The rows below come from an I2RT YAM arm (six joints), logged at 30 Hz.
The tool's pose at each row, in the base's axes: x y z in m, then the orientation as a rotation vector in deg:
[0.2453 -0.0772 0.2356 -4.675 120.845 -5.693]
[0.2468 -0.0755 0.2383 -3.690 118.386 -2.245]
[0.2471 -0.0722 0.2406 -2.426 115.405 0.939]
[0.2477 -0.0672 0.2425 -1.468 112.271 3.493]
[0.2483 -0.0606 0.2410 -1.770 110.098 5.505]
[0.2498 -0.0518 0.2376 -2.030 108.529 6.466]
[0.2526 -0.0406 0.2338 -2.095 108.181 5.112]
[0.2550 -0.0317 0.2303 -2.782 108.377 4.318]
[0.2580 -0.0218 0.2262 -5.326 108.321 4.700]
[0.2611 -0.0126 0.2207 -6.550 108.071 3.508]
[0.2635 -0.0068 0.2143 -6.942 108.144 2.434]
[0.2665 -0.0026 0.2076 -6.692 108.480 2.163]
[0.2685 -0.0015 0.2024 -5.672 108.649 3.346]
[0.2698 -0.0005 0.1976 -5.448 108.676 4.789]
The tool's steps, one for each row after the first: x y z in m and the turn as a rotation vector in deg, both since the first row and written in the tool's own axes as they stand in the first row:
[-0.0032 0.0014 -0.0002 -1.945 -2.605 2.125]
[-0.0057 0.0044 -0.0012 -3.597 -5.661 4.384]
[-0.0081 0.0092 -0.0019 -4.943 -8.816 6.196]
[-0.0078 0.0159 -0.0008 -6.480 -11.010 6.854]
[-0.0065 0.0250 0.0019 -7.254 -12.586 7.095]
[-0.0058 0.0364 0.0058 -6.256 -12.934 6.481]
[-0.0050 0.0456 0.0093 -5.959 -12.748 5.629]
[-0.0040 0.0558 0.0136 -7.319 -12.841 3.886]
[-0.0018 0.0655 0.0187 -6.936 -13.085 2.468]
[0.0019 0.0719 0.0239 -6.301 -12.996 1.720]
[0.0056 0.0767 0.0297 -6.004 -12.655 1.792]
[0.0089 0.0783 0.0340 -6.463 -12.502 3.054]
[0.0122 0.0798 0.0376 -7.448 -12.488 3.829]

